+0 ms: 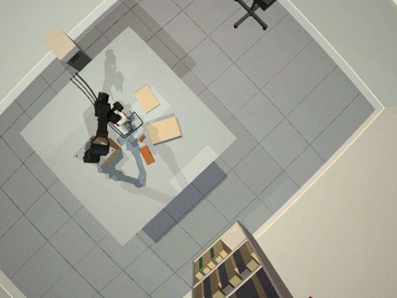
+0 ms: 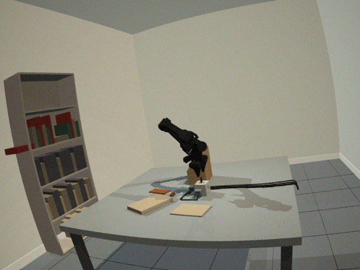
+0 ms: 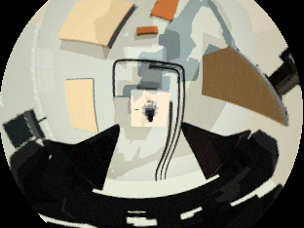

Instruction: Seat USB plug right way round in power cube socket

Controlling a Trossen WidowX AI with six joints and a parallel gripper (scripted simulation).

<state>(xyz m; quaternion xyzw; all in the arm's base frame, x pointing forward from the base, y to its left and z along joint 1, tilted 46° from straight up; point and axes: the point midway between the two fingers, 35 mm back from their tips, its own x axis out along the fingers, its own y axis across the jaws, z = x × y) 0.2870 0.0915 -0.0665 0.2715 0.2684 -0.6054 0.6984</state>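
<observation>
My gripper tip is now 4 cm above the dark USB plug. Round my gripper tip: small orange block: 21 cm to the right, 12 cm below, 1 cm ahead; thin tan sheet: 24 cm ahead, 13 cm below, 1 cm to the left; thick tan board: 28 cm to the right, 20 cm ahead, 12 cm below.
</observation>
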